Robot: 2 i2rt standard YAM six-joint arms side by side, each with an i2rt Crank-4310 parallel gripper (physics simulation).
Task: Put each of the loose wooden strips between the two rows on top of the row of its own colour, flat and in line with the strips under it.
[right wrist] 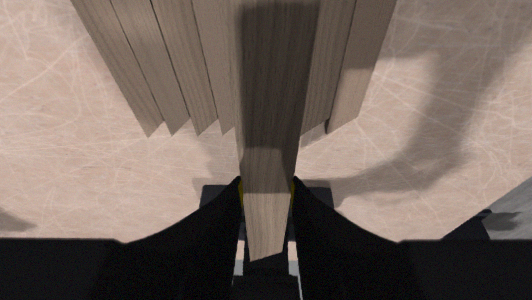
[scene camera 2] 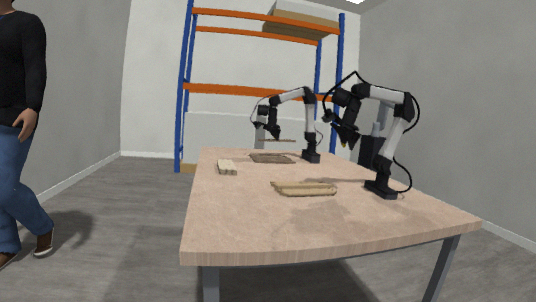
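Pixels of known places: left gripper, fingertip midpoint: (scene camera 2: 346, 148); right gripper, fingertip midpoint: (right wrist: 266, 180) (scene camera 2: 277, 140); left arm's base at its link origin: (scene camera 2: 380, 188); right arm's base at its link origin: (scene camera 2: 310, 153).
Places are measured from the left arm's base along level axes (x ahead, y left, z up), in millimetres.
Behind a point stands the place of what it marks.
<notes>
A grey-brown strip (scene camera 2: 286, 141) {z 101, x 299, y -692 mm} (right wrist: 270, 220) {z 111, x 321, y -708 mm} is held level above the row of grey-brown strips (scene camera 2: 272, 159) {z -10, x 399, y -617 mm} (right wrist: 170, 80) {z -10, x 339, y -617 mm}. In the right wrist view it points roughly along the row, which lies beneath and beyond it; part of the row is hidden by the strip. My right gripper (scene camera 2: 276, 138) {z 105, x 361, y -703 mm} (right wrist: 266, 180) {z 105, x 361, y -703 mm} is shut on this strip near one end. The row of pale yellow strips (scene camera 2: 306, 189) {z -8, x 371, y -12 mm} lies nearer the camera on the table; whether one lies on top is hard to tell. My left gripper (scene camera 2: 348, 146) {z 171, x 200, y -26 mm} is open and empty, above and to the right of the pale row.
A small bundle of pale wooden pieces (scene camera 2: 226, 167) {z 3, x 694, y -295 mm} lies on the table (scene camera 2: 235, 225) {z -23, x 677, y 289 mm} toward its left edge. The left arm's base (scene camera 2: 381, 189) {z 10, x 31, y 50 mm} and the right arm's base (scene camera 2: 311, 157) {z 15, x 137, y -619 mm} stand on the right side. A person (scene camera 2: 20, 100) stands left of the table.
</notes>
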